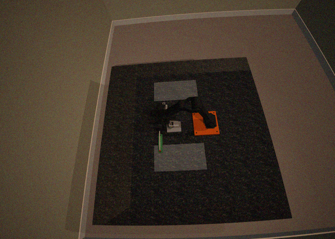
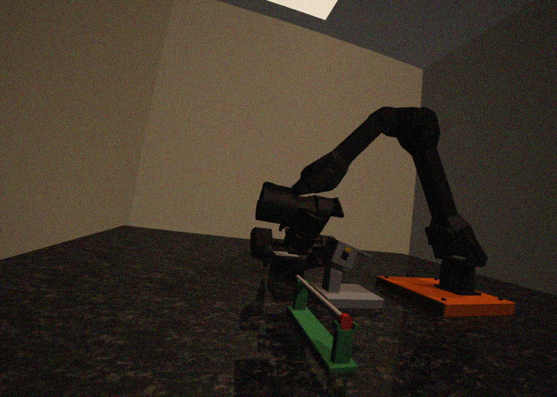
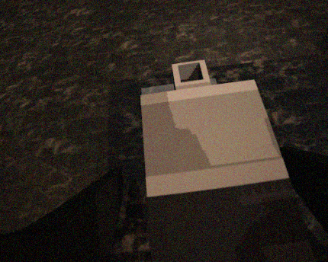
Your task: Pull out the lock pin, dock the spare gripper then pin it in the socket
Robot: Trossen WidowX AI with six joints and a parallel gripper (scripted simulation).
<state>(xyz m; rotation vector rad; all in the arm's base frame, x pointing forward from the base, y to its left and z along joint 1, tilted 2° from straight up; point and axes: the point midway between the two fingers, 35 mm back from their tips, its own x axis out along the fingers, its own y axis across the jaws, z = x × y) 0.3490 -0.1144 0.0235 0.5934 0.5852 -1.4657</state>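
Now: the grey socket 150 mm to the left of my gripper tip, 70 mm behind it and 40 mm above it. Also, from my gripper tip: green rack: 270 mm to the left, 30 mm ahead, 10 mm above; spare gripper: 10 mm to the right, 10 mm above.
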